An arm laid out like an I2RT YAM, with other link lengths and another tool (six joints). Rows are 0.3 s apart.
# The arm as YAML. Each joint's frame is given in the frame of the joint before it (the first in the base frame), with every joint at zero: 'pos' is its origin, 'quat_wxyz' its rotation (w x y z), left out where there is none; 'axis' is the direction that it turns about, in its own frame. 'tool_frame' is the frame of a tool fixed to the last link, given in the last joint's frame.
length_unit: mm
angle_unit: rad
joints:
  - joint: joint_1
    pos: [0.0, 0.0, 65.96]
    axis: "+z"
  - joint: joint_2
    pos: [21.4, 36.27, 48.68]
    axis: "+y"
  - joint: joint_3
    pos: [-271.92, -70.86, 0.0]
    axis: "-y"
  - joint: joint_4
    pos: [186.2, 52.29, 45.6]
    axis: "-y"
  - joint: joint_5
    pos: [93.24, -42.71, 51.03]
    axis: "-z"
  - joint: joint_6
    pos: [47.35, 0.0, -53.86]
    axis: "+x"
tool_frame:
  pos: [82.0, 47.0, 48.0]
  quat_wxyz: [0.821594, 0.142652, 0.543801, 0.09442]
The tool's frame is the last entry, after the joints.
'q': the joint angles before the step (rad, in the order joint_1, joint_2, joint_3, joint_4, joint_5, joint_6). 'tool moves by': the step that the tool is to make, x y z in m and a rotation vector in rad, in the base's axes. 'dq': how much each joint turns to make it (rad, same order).
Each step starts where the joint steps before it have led.
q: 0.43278 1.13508 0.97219 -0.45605 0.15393 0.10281
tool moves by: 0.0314 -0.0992 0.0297 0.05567 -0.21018 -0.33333
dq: -0.32967 -0.04077 -0.11122 0.28675 0.00526 0.00072
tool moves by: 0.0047 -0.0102 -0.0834 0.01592 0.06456 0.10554
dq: -0.14123 0.13709 -0.32052 0.39694 -0.23163 -0.08701
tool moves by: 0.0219 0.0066 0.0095 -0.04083 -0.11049 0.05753
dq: 0.00001 0.12334 -0.00520 0.23536 -0.03817 -0.05669
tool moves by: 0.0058 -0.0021 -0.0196 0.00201 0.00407 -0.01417
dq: -0.00004 0.08460 -0.06576 0.14692 0.01259 0.00673
